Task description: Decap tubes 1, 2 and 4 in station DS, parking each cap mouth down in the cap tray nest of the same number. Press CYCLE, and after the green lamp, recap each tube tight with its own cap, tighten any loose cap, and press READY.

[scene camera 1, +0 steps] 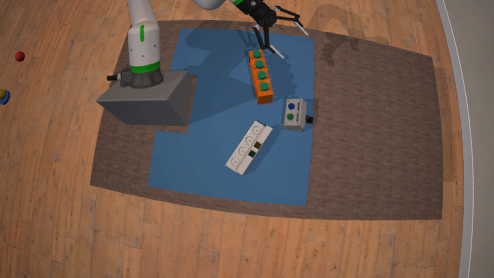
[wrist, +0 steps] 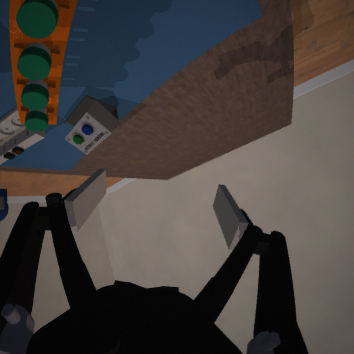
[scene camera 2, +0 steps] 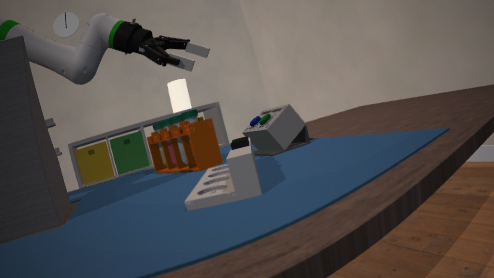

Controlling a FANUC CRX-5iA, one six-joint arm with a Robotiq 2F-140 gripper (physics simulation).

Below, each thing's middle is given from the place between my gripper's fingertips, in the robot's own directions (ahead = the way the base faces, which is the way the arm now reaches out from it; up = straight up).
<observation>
My gripper is now 22 cm above the grey button box [scene camera 2: 280,129], 21 cm to the left of it and 4 cm short of it.
</observation>
